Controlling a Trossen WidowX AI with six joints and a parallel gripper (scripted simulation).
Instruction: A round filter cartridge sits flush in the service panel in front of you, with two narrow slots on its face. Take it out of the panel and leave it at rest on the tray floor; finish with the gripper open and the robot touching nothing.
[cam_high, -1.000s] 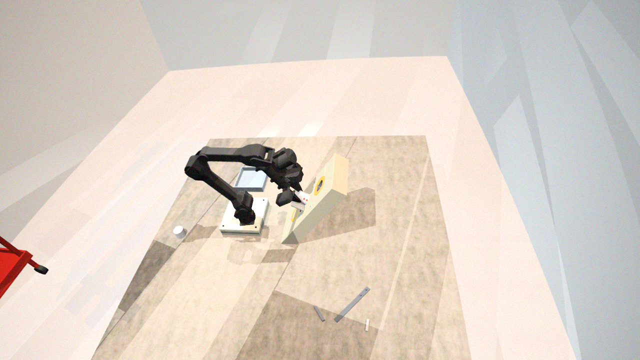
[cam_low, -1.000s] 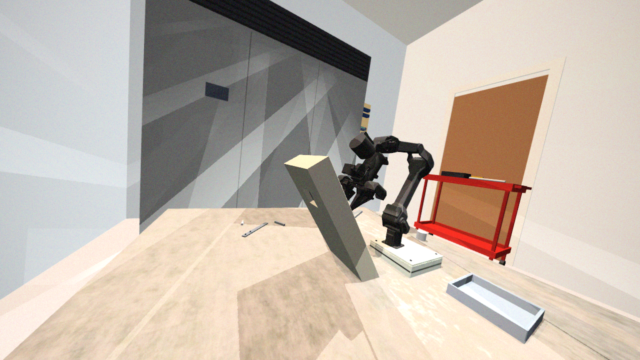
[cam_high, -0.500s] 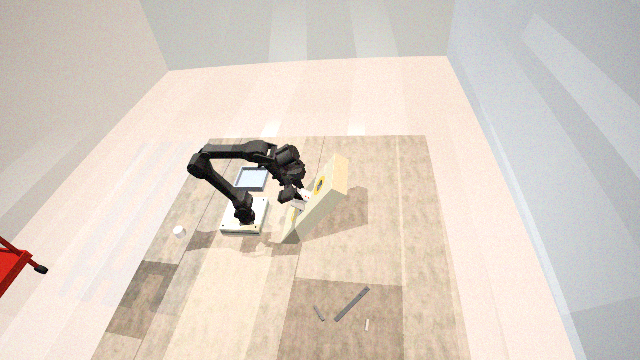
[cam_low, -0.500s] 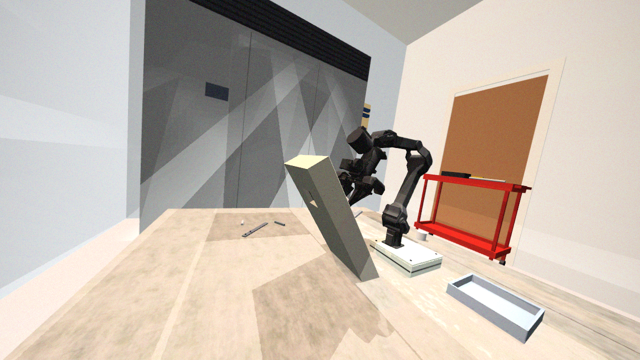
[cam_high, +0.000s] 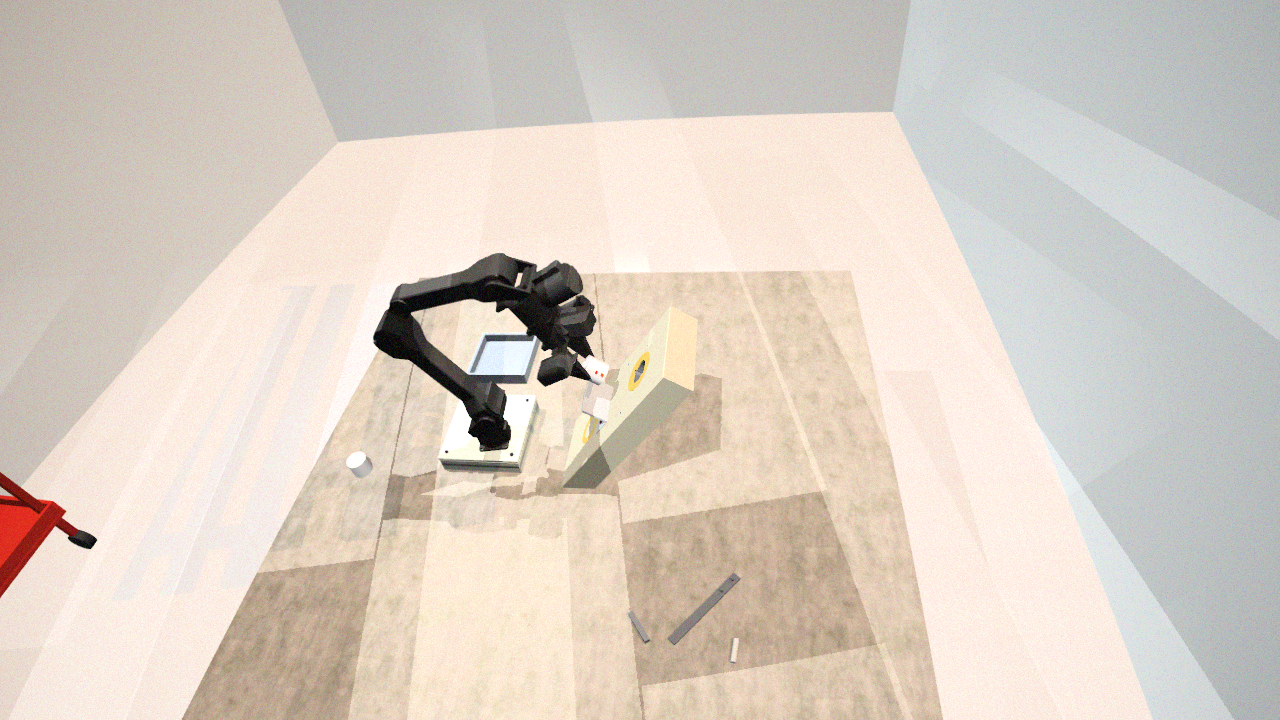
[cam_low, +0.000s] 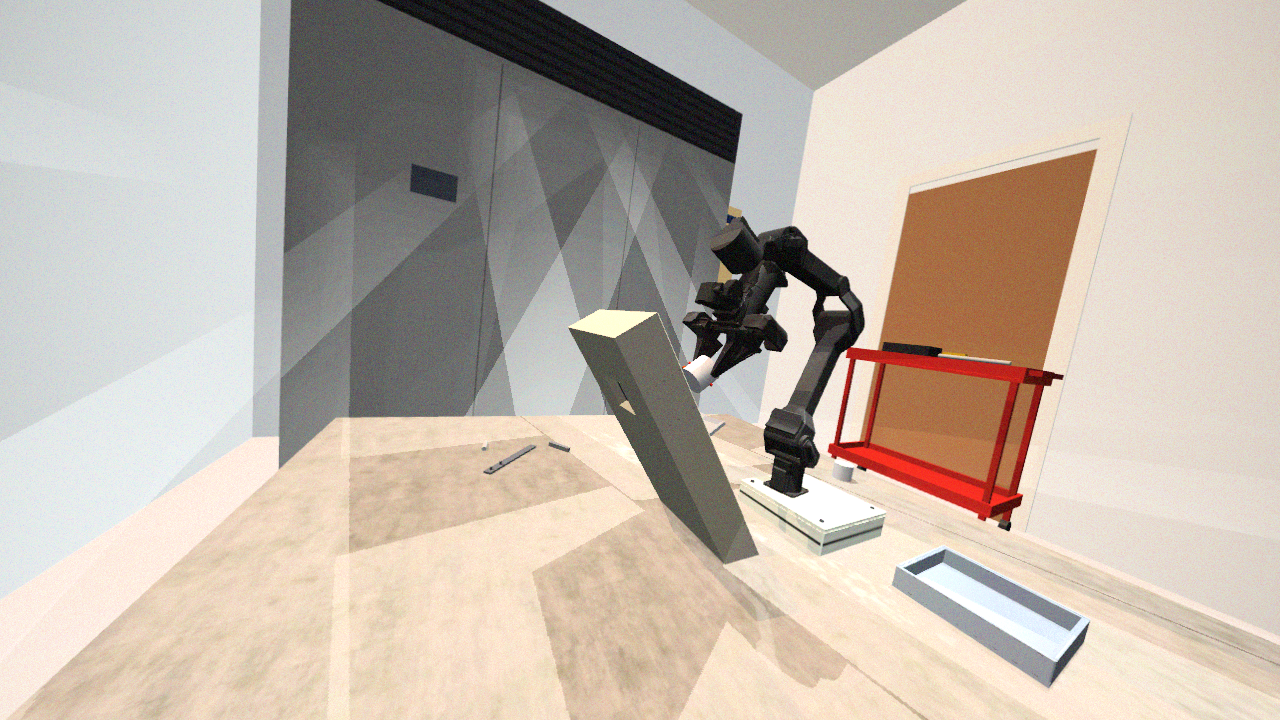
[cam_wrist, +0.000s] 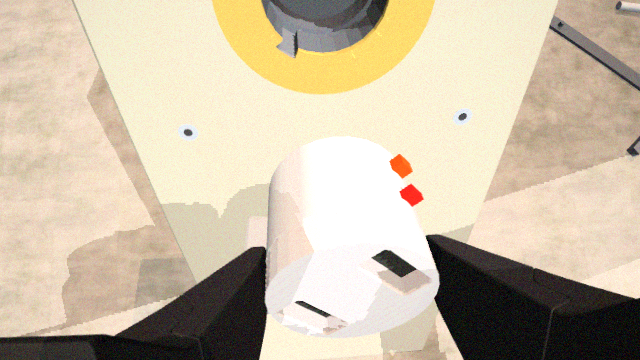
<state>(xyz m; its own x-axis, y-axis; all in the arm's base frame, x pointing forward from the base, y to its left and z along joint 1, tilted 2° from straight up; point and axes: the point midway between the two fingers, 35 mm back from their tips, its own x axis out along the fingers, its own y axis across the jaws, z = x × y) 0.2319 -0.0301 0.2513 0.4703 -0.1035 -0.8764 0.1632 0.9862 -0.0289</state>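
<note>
Right now my gripper tip is 260 mm past the blue-grey tray, 330 mm to the right of it and 260 mm above it. Round my gripper tip: round filter cartridge right at my gripper tip; then cream service panel 60 mm ahead, 10 mm to the right, 90 mm below.
</note>
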